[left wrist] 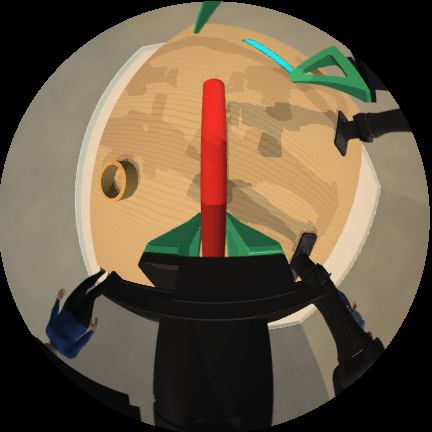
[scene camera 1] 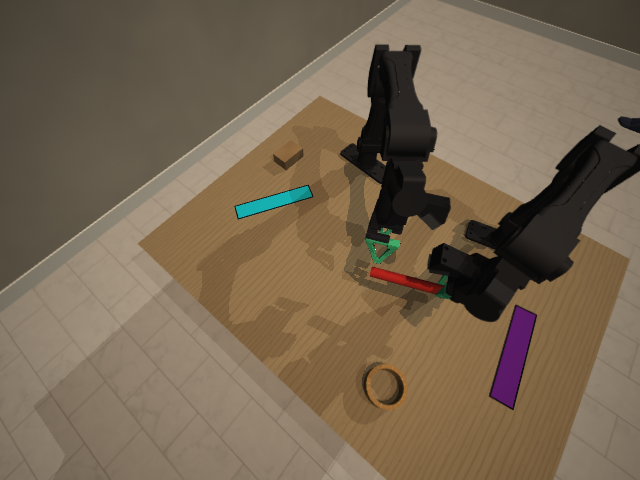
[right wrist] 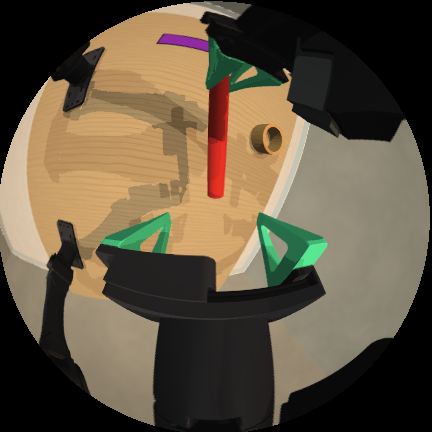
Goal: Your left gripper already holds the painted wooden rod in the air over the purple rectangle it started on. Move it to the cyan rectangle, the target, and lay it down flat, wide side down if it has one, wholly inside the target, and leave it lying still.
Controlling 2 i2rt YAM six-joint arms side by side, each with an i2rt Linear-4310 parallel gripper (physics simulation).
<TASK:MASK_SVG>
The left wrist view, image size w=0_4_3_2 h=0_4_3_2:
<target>left gripper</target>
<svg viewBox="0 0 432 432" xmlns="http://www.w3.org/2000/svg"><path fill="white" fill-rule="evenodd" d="M198 212L186 222L146 243L138 261L138 267L154 286L122 279L113 270L109 274L102 294L121 307L141 317L159 322L154 354L152 392L155 399L155 410L161 416L184 427L191 426L199 418L228 418L230 424L236 429L241 430L264 419L273 407L272 359L267 323L281 319L304 308L325 293L315 271L311 271L304 279L294 282L294 276L280 243L242 223L229 212L226 212L225 228L227 256L199 256L201 217L200 212Z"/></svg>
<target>right gripper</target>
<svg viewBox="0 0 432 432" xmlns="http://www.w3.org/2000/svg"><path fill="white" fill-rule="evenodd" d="M288 73L292 82L328 86L350 94L364 102L376 102L375 89L388 91L377 75L355 53L350 50L353 58L351 56L345 57L335 45L317 52ZM346 77L305 73L315 68L337 65ZM221 1L201 1L193 33L199 32Z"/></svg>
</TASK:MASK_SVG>
